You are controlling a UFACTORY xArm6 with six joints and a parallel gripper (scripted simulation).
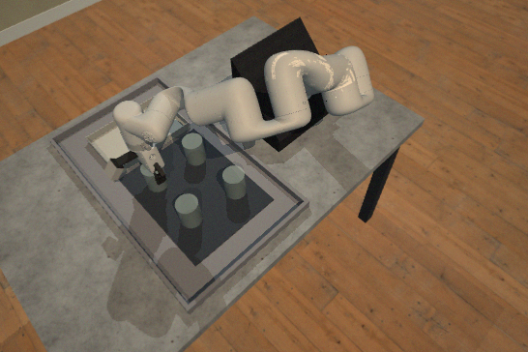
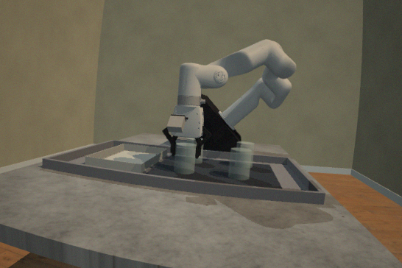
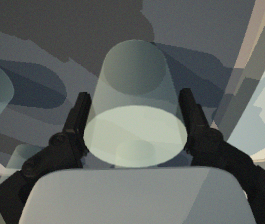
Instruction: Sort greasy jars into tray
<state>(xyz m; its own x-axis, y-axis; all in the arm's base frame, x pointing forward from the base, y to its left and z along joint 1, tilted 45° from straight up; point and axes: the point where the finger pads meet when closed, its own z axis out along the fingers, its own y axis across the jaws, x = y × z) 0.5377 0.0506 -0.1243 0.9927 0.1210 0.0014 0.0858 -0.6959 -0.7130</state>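
Right now the cream tray is 50 mm behind my hand, 230 mm to the right of it and 60 mm below it. Also, from my hand: dark mat 80 mm behind, 90 mm to the left, 60 mm below.
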